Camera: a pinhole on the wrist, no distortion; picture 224 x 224 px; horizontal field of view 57.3 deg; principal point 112.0 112.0 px. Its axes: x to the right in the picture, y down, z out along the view. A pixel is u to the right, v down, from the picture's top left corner.
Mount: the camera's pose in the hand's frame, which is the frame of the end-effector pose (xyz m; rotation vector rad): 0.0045 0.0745 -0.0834 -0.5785 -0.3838 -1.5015
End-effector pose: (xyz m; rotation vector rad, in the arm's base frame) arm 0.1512 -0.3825 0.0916 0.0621 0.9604 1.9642
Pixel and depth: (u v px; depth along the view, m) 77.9 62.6 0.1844
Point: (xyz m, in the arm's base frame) 0.0367 -0.4224 0.2688
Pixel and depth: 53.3 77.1 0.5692
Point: -0.0945 -0.3799 0.6553
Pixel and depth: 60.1 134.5 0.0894
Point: 0.0249 -0.4197 0.1598
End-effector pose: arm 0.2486 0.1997 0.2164 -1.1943 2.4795 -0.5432
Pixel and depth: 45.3 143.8 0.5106
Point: -0.0638 0.3400 -0.2346
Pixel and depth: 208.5 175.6 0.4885
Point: 0.2003 0.0365 -0.2616
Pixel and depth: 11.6 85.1 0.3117
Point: 0.0388 0.4083 -0.0372
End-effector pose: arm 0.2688 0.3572 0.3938 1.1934 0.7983 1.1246
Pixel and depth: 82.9 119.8 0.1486
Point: 0.2561 0.3728 0.5734
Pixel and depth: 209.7 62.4 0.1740
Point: 0.3413 0.3104 0.5225
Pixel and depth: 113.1 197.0 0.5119
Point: 0.5449 0.5232 0.8365
